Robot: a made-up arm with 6 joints. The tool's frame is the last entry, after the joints.
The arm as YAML. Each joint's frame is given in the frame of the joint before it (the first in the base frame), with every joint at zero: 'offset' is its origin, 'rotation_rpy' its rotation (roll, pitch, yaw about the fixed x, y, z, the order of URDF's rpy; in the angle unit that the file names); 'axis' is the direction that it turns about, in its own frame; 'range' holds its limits. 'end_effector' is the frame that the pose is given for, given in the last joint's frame.
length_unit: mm
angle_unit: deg
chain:
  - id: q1
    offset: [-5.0, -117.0, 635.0]
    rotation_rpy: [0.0, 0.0, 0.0]
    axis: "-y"
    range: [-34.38, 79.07]
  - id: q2
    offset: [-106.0, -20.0, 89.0]
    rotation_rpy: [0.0, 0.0, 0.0]
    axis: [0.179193, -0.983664, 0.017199]
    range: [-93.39, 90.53]
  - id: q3
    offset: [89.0, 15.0, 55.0]
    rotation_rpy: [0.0, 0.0, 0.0]
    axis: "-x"
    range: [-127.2, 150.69]
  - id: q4
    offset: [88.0, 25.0, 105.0]
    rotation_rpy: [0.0, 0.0, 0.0]
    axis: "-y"
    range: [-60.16, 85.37]
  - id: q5
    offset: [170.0, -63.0, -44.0]
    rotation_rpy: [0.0, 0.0, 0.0]
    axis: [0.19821, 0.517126, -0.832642]
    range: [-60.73, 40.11]
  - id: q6
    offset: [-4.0, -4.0, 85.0]
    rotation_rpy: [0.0, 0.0, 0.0]
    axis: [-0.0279, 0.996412, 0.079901]
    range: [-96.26, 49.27]
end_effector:
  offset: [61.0, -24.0, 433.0]
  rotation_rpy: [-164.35, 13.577, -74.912]
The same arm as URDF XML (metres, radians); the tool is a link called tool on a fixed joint. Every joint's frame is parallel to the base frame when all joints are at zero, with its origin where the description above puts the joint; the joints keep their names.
<robot name="arm">
  <joint name="tool_joint" type="fixed">
    <parent link="link6"/>
    <child link="tool"/>
    <origin xyz="0.061 -0.024 0.433" rpy="-2.8684 0.237 -1.3075"/>
  </joint>
  <joint name="q6" type="revolute">
    <parent link="link5"/>
    <child link="link6"/>
    <origin xyz="-0.004 -0.004 0.085"/>
    <axis xyz="-0.0279 0.996412 0.079901"/>
    <limit lower="-1.6801" upper="0.8599"/>
  </joint>
  <joint name="q5" type="revolute">
    <parent link="link4"/>
    <child link="link5"/>
    <origin xyz="0.17 -0.063 -0.044"/>
    <axis xyz="0.19821 0.517126 -0.832642"/>
    <limit lower="-1.0599" upper="0.7001"/>
  </joint>
  <joint name="q4" type="revolute">
    <parent link="link3"/>
    <child link="link4"/>
    <origin xyz="0.088 0.025 0.105"/>
    <axis xyz="0 -1 0"/>
    <limit lower="-1.05" upper="1.49"/>
  </joint>
  <joint name="q3" type="revolute">
    <parent link="link2"/>
    <child link="link3"/>
    <origin xyz="0.089 0.015 0.055"/>
    <axis xyz="-1 0 0"/>
    <limit lower="-2.2201" upper="2.63"/>
  </joint>
  <joint name="q2" type="revolute">
    <parent link="link1"/>
    <child link="link2"/>
    <origin xyz="-0.106 -0.02 0.089"/>
    <axis xyz="0.179193 -0.983664 0.017199"/>
    <limit lower="-1.63" upper="1.58"/>
  </joint>
  <joint name="q1" type="revolute">
    <parent link="base_link"/>
    <child link="link1"/>
    <origin xyz="-0.005 -0.117 0.635"/>
    <axis xyz="0 -1 0"/>
    <limit lower="-0.6" upper="1.38"/>
  </joint>
  <link name="base_link"/>
  <link name="link1"/>
  <link name="link2"/>
  <link name="link3"/>
  <link name="link4"/>
  <link name="link5"/>
  <link name="link6"/>
  <link name="tool"/>
</robot>

